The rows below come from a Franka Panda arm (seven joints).
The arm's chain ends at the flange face. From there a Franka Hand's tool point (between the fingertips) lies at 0.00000 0.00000 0.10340 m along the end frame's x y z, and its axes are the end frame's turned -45 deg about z.
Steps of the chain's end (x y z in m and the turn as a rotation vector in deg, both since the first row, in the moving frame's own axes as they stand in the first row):
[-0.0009 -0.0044 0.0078 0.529 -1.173 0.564]
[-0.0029 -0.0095 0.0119 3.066 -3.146 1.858]
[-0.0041 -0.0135 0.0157 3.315 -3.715 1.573]
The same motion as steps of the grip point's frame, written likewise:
[0.0017 -0.0059 0.0078 1.203 -0.455 0.564]
[0.0047 -0.0167 0.0116 4.393 -0.057 1.858]
[0.0063 -0.0214 0.0153 4.971 -0.283 1.573]

